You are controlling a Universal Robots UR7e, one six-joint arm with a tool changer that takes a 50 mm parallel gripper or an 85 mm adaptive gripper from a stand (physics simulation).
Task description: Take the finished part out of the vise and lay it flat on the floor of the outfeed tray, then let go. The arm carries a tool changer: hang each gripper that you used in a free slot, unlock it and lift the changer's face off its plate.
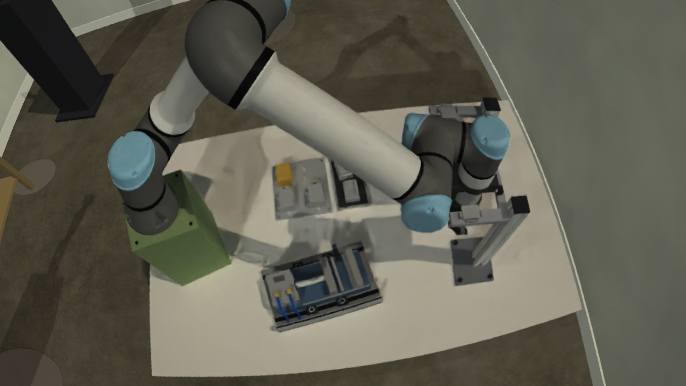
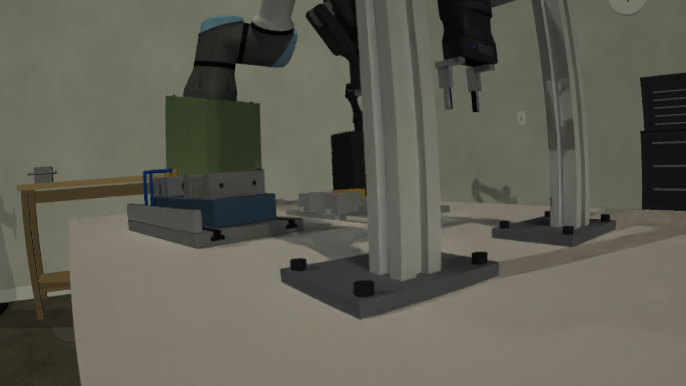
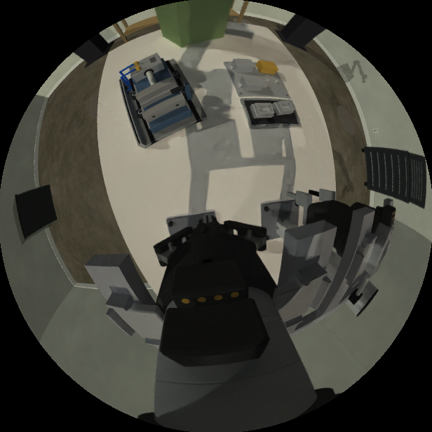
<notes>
I see an adaptive gripper point(image 3: 213, 266), a tool stand point(image 2: 405, 265) and a grey fixture plate point(image 1: 315, 169).
The tool stand shows as well in image 1 point(image 1: 471, 257) and in image 3 point(image 3: 307, 256). The grey fixture plate also shows in image 3 point(image 3: 275, 89).
</notes>
